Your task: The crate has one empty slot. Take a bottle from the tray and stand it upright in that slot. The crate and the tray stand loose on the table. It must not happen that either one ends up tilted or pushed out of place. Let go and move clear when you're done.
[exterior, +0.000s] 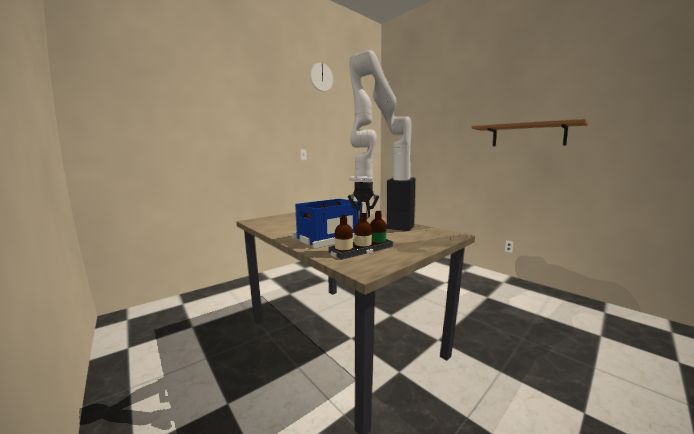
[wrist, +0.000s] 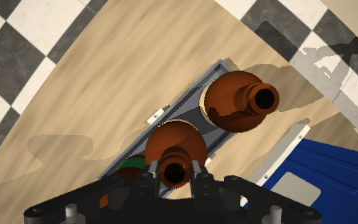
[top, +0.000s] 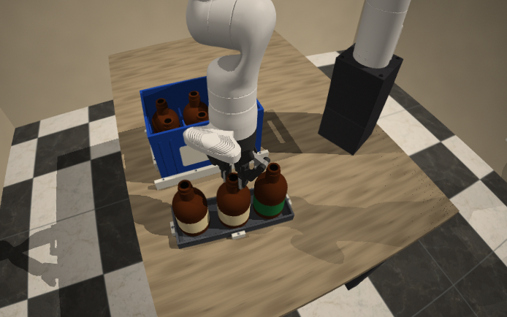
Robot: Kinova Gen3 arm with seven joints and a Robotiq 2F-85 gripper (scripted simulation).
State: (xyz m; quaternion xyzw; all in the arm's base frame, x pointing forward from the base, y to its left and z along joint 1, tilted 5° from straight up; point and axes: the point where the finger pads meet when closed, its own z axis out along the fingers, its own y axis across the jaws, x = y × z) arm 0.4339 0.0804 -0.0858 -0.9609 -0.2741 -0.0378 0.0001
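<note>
Right now my hand is 1 cm short of the dark grey tray and 14 cm above it. Also, from my hand: blue crate: 3 cm behind, 24 cm to the right, 7 cm below.
</note>
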